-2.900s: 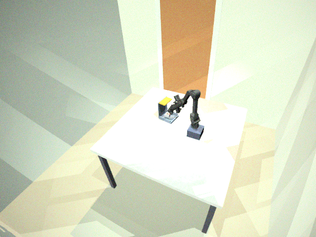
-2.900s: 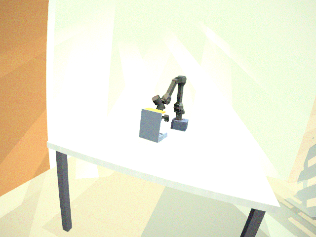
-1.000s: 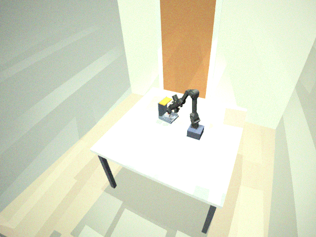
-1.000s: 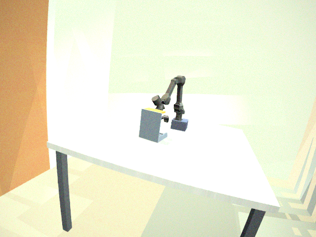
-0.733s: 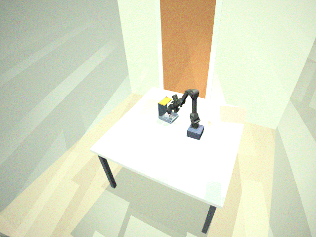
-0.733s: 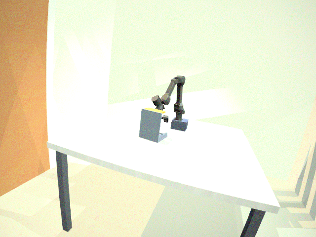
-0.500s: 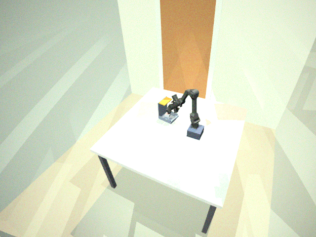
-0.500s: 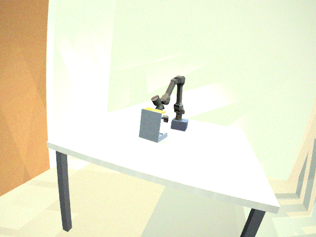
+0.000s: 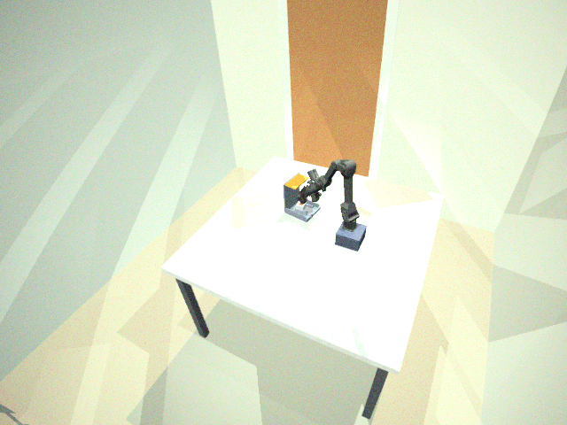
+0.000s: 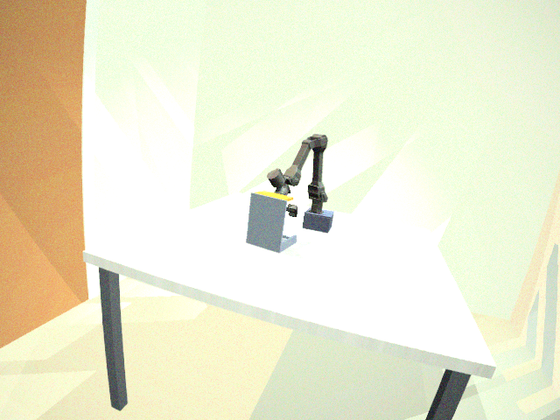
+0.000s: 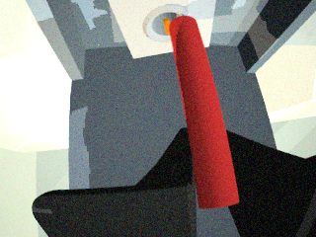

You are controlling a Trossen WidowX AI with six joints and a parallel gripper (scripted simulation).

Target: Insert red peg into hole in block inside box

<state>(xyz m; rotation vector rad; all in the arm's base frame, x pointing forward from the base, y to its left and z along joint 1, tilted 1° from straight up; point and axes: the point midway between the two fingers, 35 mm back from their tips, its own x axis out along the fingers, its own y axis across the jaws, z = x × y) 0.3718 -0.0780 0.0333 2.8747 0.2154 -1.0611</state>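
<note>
My gripper tip is 4 cm short of the box wall and 2 cm below it. From my gripper tip the other things lie so: red peg: 3 cm behind, 1 cm below; yellow roof: 12 cm above.
</note>
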